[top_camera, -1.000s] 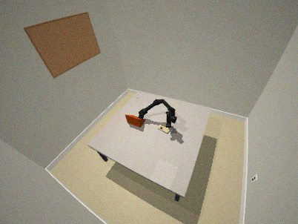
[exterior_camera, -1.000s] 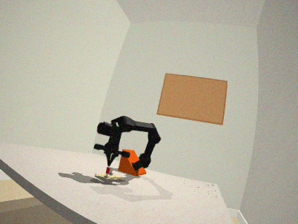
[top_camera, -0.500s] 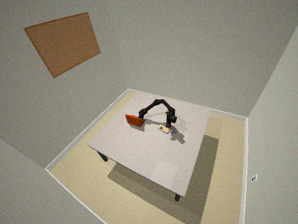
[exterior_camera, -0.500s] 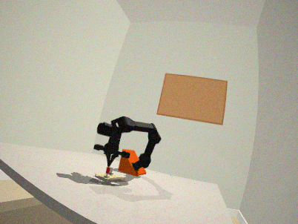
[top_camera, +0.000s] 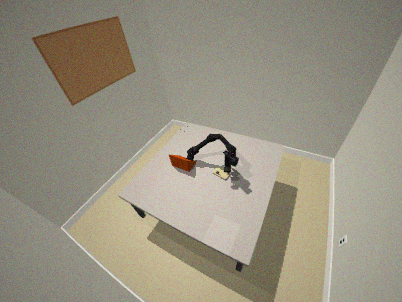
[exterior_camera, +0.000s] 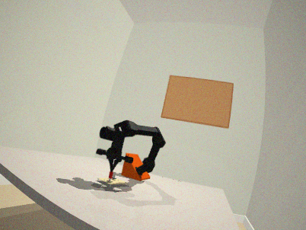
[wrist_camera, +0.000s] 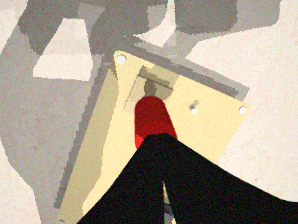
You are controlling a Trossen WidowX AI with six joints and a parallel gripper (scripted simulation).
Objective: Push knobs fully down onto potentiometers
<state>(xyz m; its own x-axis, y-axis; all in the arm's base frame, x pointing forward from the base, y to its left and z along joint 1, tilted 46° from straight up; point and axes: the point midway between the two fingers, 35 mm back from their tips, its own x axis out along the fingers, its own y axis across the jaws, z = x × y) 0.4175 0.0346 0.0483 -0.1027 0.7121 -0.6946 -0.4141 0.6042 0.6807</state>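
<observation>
My gripper tip is now 20 mm above the red knob.
</observation>
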